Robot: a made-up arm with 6 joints.
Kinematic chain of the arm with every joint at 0, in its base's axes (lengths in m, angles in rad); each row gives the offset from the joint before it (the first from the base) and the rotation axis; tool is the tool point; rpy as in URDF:
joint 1: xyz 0 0 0.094 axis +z
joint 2: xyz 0 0 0 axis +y
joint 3: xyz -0.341 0 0.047 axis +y
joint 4: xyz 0.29 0 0.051 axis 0.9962 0 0.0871
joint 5: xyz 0 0 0 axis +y
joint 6: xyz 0.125 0 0.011 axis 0.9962 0 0.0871
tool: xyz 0 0 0 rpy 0 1.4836 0
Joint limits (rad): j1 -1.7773..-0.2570 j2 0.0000..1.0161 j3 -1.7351..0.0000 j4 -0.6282..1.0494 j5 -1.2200..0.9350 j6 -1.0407..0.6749
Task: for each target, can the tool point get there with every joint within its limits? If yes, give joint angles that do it. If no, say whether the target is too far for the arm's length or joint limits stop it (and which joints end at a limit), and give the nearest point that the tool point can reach.
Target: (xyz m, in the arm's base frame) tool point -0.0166 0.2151 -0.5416
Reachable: no: joint limits stop it (at a limit: joint 1, joint 2, joint 3) | nearest point 0.0430 0.0231 0.0698 | short by 0.644 m
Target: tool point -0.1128 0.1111 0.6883
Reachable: yes | joints -0.7960 0.4635 -1.5162 0.1072 -0.2194 0.3407
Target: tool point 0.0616 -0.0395 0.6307
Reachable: yes | joints -0.6709 0.6822 -1.2477 -0.4828 -0.1258 0.3807
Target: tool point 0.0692 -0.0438 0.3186
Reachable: yes | joints -0.5846 0.2091 -0.3090 -0.3199 -0.0411 0.0607
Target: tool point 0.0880 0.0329 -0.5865
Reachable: no: joint limits stop it (at a limit: joint 1, joint 2, joint 3) | nearest point 0.0600 -0.0067 0.0638 | short by 0.652 m
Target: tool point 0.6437 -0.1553 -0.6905
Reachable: no: too far | nearest point 0.1238 -0.0309 0.0856 | short by 0.942 m
